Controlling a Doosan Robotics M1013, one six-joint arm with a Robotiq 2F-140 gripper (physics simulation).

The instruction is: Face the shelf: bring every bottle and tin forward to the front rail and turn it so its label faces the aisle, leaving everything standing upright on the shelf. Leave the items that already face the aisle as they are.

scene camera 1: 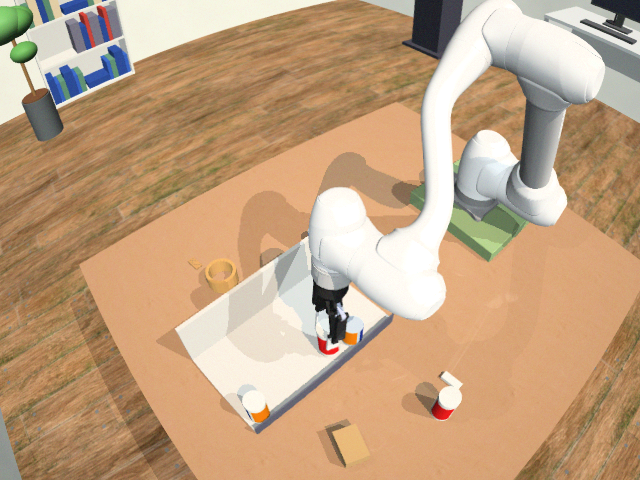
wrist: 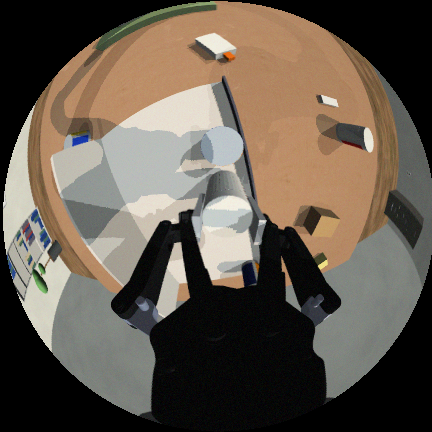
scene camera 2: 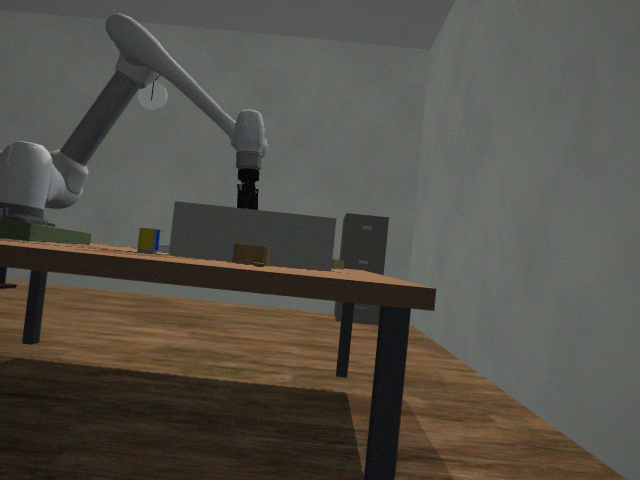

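Seen in the pictures: gripper, fingertip midpoint: [scene camera 1: 326, 337] [wrist: 225, 204]; arm's base, origin of the base link: [scene camera 1: 473, 197].
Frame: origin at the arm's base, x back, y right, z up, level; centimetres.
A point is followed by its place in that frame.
The white shelf [scene camera 1: 206, 326] {z 5.4, x -99.8, y 8.6 cm} [scene camera 2: 206, 232] {z 2.5, x -69.0, y 12.7 cm} has a dark front rail [scene camera 1: 310, 385] {z -1.2, x -86.9, y -18.2 cm} [wrist: 234, 107] {z -1.1, x -62.7, y -15.8 cm}. My gripper [scene camera 1: 330, 335] {z 3.8, x -76.8, y -11.8 cm} [wrist: 225, 204] {z 3.8, x -76.8, y -11.8 cm} is shut on a red-labelled bottle [scene camera 1: 326, 347] [wrist: 226, 187] {z 6.3, x -73.4, y -12.3 cm}, upright close behind the rail. Red shows toward the rail side in scene camera 1; whether its base touches the shelf is unclear. An orange-and-blue tin [scene camera 1: 353, 331] {z 3.0, x -70.0, y -14.3 cm} [wrist: 222, 146] {z 3.0, x -68.8, y -12.7 cm} stands right beside it at the rail, blue on its right side. Another orange-and-blue bottle [scene camera 1: 256, 406] {z 5.6, x -101.7, y -17.7 cm} [wrist: 249, 274] {z 1.1, x -98.9, y -15.2 cm} stands upright at the far left end, orange toward the rail. In scene camera 2, the shelf back hides my fingertips.
On the table are a red-labelled bottle [scene camera 1: 445, 403] {z 4.5, x -67.3, y -44.9 cm} [wrist: 354, 137] {z 1.5, x -65.8, y -41.8 cm}, a small white block [scene camera 1: 451, 379] {z -4.2, x -57.0, y -40.1 cm} [wrist: 327, 100] {z -4.2, x -57.3, y -39.4 cm}, a wooden block [scene camera 1: 351, 444] {z -0.4, x -89.4, y -37.1 cm} and a white box [wrist: 215, 45] {z -2.6, x -45.8, y -15.6 cm}. Behind the shelf are a wooden ring [scene camera 1: 222, 285] {z -1.5, x -87.9, y 22.9 cm} and a blue-and-yellow tin [scene camera 2: 148, 240] {z -1.7, x -55.8, y 23.0 cm} [wrist: 78, 140] {z -0.7, x -55.7, y 17.8 cm}.
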